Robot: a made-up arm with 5 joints.
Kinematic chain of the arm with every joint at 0, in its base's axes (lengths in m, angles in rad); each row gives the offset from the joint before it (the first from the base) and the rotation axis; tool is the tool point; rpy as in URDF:
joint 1: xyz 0.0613 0 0.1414 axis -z
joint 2: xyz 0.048 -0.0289 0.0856 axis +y
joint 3: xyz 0.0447 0 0.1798 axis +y
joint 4: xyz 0.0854 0 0.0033 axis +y
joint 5: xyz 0.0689 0.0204 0 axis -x
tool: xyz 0 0 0 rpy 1.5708 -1.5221 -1.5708
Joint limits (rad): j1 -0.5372..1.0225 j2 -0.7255..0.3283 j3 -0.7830..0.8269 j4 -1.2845..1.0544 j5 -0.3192..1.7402
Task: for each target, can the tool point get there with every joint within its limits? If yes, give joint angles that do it. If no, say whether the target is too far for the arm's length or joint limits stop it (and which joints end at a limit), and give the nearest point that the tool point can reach.
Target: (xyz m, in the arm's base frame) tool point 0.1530 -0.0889 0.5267
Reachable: yes | joints 0.7032 -0.3590 -0.3575 -0.2608 -0.0456
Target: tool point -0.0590 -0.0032 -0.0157
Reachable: no: joint limits stop it (at a limit: joint 1, joint 2, joint 3, joint 4) | nearest point 0.1295 -0.1279 0.2507 | short by 0.349 m
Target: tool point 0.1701 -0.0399 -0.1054
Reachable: no: joint limits stop it (at a limit: joint 2, joint 3) | nearest point 0.2251 -0.0601 0.2381 | short by 0.348 m
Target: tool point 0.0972 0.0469 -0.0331
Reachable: no: joint limits stop it (at a limit: joint 1, joint 2, joint 3) | nearest point 0.2039 0.0751 0.2417 | short by 0.296 m
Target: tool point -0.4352 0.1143 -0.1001
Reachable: no: too far | nearest point 0.0933 -0.0686 0.3228 | short by 0.701 m
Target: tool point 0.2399 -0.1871 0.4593
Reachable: yes | joints 0.7759 0.1512 -0.3734 -0.3830 0.1649
